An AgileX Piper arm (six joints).
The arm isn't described. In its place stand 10 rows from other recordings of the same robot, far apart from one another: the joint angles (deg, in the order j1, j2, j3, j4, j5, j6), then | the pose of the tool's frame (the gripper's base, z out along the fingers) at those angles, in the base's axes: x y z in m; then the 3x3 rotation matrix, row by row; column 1 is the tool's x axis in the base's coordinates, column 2 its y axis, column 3 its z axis.
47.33, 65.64, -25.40, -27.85, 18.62, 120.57 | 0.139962, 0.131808, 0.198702; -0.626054, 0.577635, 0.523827; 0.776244, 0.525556, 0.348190; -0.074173, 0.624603, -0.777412
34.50, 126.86, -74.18, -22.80, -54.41, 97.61 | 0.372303, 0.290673, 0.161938; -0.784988, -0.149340, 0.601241; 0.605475, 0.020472, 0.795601; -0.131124, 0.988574, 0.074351
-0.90, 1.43, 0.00, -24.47, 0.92, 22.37 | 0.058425, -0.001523, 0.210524; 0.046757, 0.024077, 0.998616; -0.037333, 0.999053, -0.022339; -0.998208, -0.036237, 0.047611
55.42, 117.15, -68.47, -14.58, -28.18, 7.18 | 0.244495, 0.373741, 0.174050; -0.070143, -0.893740, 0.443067; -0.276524, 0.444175, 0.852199; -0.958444, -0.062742, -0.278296
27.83, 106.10, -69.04, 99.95, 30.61, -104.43 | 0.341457, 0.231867, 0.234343; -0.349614, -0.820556, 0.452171; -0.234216, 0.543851, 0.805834; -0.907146, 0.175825, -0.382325
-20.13, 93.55, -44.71, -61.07, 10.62, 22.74 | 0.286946, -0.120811, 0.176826; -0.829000, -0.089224, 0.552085; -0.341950, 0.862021, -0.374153; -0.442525, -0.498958, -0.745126
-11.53, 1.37, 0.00, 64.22, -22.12, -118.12 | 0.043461, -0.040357, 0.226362; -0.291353, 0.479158, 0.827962; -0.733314, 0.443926, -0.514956; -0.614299, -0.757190, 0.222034
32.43, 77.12, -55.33, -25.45, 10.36, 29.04 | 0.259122, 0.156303, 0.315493; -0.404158, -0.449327, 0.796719; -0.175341, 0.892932, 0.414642; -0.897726, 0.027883, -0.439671
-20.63, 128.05, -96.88, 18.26, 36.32, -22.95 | 0.457443, -0.154170, 0.152431; -0.847949, 0.144754, 0.509931; 0.171967, 0.985082, 0.006324; -0.501408, 0.093054, -0.860192
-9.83, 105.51, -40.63, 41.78, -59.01, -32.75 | 0.317650, -0.107790, 0.167581; -0.245596, 0.668601, 0.701894; -0.074043, 0.709017, -0.701294; -0.966540, -0.224206, -0.124626
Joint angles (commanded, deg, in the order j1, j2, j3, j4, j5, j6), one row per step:
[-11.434, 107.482, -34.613, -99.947, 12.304, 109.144]
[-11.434, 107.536, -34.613, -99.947, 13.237, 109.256]
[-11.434, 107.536, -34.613, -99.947, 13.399, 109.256]
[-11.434, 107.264, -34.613, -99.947, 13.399, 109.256]
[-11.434, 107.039, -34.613, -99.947, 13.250, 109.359]
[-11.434, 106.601, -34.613, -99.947, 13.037, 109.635]
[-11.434, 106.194, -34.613, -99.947, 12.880, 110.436]
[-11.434, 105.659, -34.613, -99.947, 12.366, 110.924]
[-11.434, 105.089, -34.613, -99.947, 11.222, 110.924]
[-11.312, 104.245, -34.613, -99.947, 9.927, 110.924]
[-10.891, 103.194, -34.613, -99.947, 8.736, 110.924]
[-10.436, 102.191, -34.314, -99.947, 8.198, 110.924]
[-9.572, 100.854, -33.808, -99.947, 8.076, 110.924]
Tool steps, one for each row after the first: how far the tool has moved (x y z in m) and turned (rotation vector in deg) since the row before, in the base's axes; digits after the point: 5 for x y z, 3 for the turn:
[-0.00022, -0.00141, 0.00014, -0.816, 0.031, -0.445]
[-0.00003, -0.00025, 0.00007, -0.150, 0.002, -0.060]
[0.00022, -0.00004, 0.00130, -0.054, -0.267, 0.000]
[0.00020, 0.00019, 0.00101, 0.130, -0.253, -0.035]
[0.00037, 0.00026, 0.00200, 0.210, -0.515, -0.162]
[0.00032, 0.00018, 0.00188, 0.358, -0.641, -0.644]
[0.00047, 0.00071, 0.00234, 0.549, -0.673, -0.225]
[0.00059, 0.00167, 0.00227, 0.933, -0.569, 0.463]
[0.00089, 0.00245, 0.00356, 1.012, -0.836, 0.660]
[0.00124, 0.00369, 0.00463, 0.873, -1.033, 0.933]
[-0.00046, 0.00316, 0.00372, 0.352, -0.688, 0.694]
[-0.00110, 0.00457, 0.00476, -0.036, -0.816, 0.920]

